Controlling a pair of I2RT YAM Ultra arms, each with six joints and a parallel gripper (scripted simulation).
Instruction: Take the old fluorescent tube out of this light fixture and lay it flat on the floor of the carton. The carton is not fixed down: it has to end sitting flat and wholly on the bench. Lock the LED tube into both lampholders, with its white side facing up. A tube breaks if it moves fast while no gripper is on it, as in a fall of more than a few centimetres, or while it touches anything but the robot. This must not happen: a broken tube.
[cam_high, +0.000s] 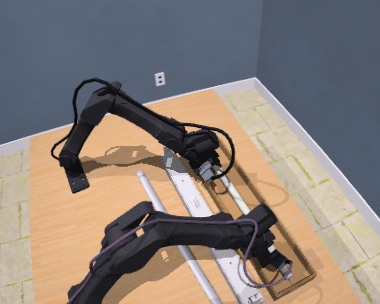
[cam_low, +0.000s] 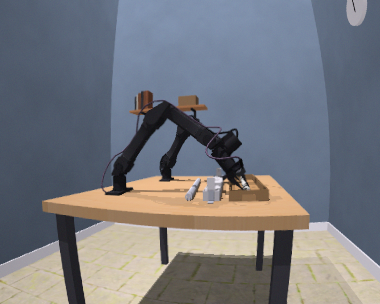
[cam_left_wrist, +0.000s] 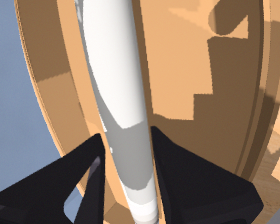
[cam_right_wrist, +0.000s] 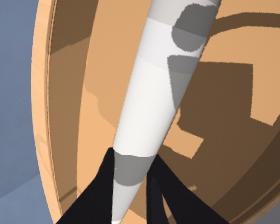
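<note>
Now: the LED tube 250 mm behind my right hand, 120 mm to the left of it and 10 mm below it. From my right hand the other things lie so: old fluorescent tube (170 mm to the left, 20 mm behind, 10 mm below); then lampholder (160 mm to the right, 110 mm behind, 40 mm above); then brown carton (170 mm to the left, 20 mm behind, 10 mm below).
</note>
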